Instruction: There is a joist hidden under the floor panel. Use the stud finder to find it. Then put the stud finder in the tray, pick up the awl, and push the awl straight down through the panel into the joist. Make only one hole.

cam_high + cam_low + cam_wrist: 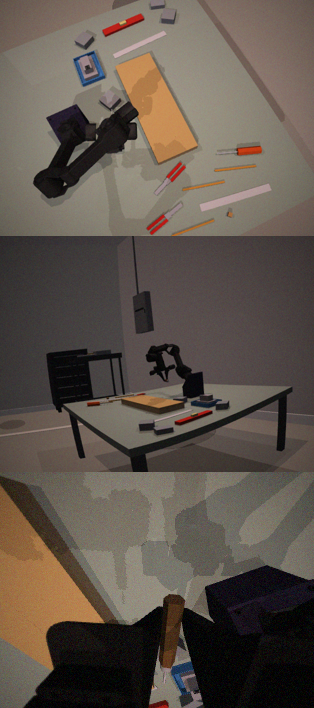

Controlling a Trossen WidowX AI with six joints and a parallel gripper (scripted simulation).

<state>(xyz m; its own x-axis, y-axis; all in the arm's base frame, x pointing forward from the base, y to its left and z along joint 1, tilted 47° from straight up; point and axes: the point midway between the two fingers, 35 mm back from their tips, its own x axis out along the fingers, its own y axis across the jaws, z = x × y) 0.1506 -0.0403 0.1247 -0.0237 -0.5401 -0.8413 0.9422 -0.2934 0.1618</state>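
The awl is 20 mm ahead of my gripper tip, 50 mm to the left of it and 10 mm above it. Also, from my gripper tip: stud finder (420 mm to the left, 80 mm below); square light (400 mm to the left, 70 mm below); blue tray (430 mm to the left, 120 mm below).
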